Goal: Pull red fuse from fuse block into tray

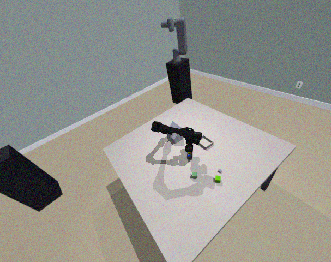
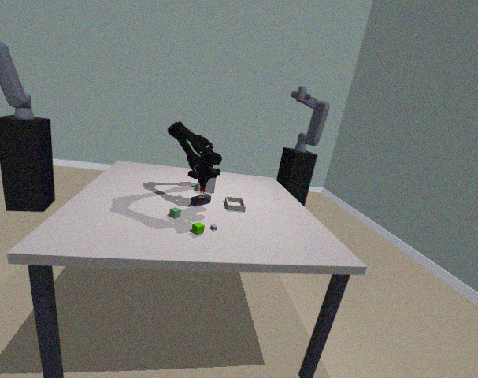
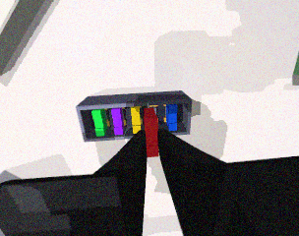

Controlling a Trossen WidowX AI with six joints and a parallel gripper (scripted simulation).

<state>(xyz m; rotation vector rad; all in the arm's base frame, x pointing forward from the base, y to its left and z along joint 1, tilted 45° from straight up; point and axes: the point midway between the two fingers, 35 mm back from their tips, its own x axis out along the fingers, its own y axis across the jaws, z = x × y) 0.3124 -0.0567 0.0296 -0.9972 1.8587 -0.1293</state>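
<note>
My gripper tip is now 20 cm to the right of the grey tray, 9 cm above it and 1 cm short of it. Round my gripper tip: red fuse 1 cm below; blue fuse 7 cm below, 3 cm to the right, 1 cm ahead; yellow fuse 7 cm below, 2 cm behind.
</note>
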